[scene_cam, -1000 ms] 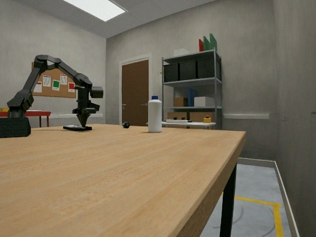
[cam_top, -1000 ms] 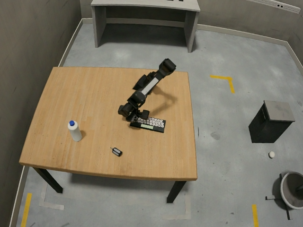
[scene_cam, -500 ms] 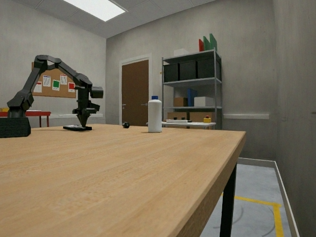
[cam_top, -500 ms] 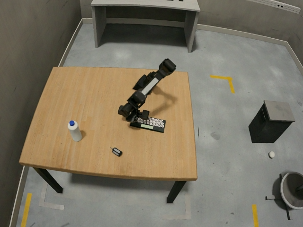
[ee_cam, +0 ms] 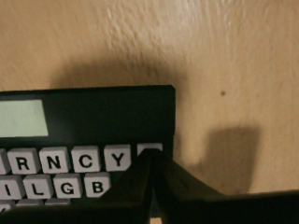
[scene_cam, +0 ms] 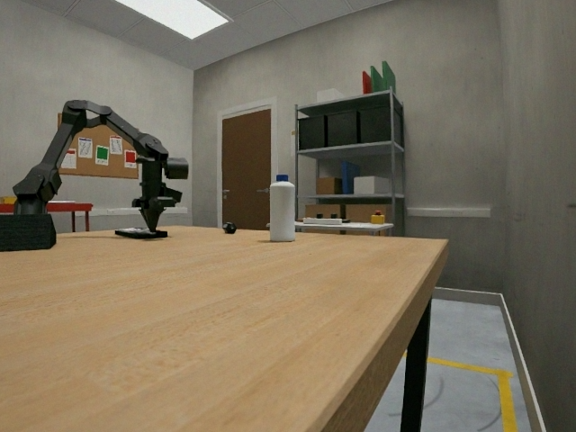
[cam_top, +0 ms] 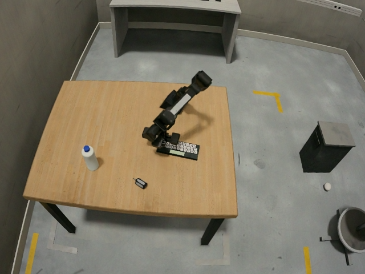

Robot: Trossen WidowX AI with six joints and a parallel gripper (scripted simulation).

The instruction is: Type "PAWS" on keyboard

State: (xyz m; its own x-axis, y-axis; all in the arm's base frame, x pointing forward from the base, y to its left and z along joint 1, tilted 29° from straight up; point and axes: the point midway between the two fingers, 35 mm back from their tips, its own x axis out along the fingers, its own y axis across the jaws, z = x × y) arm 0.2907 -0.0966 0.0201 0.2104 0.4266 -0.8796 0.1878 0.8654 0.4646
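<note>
My hand is 40 mm above the left-arrow key. The rest, counted from my hand: small black object: 230 mm ahead, 90 mm to the right, 30 mm below.
</note>
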